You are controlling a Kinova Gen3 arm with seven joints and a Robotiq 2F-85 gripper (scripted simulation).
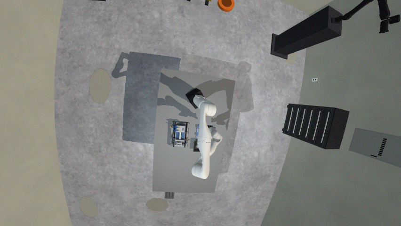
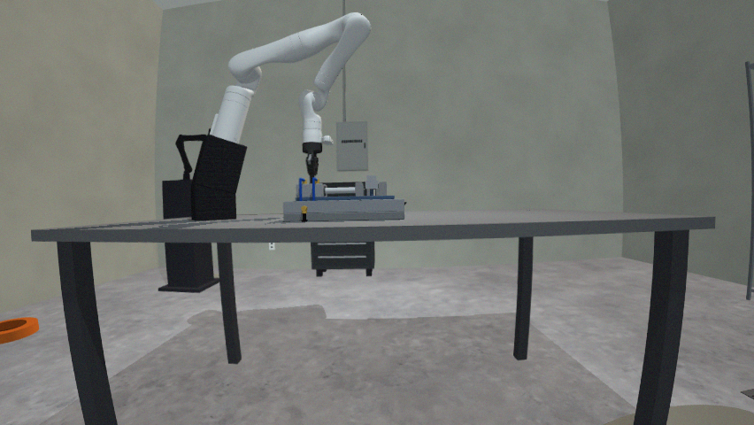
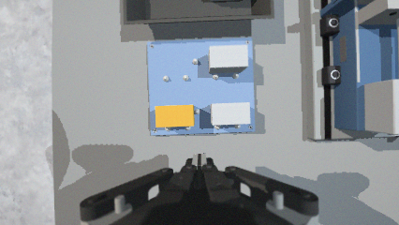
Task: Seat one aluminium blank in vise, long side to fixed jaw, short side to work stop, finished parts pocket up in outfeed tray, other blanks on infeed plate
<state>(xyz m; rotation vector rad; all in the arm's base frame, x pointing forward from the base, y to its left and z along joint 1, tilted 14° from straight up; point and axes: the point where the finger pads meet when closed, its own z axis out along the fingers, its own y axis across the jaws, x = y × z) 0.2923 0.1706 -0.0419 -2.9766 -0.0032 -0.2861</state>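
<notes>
The white rod is 14 cm ahead of my hand, 29 cm to the right of it and 5 cm below it. The rest, counted from my hand: brass blank (5 cm ahead, 4 cm to the left, 11 cm below); then vise (15 cm ahead, 29 cm to the right, 9 cm below).
</notes>
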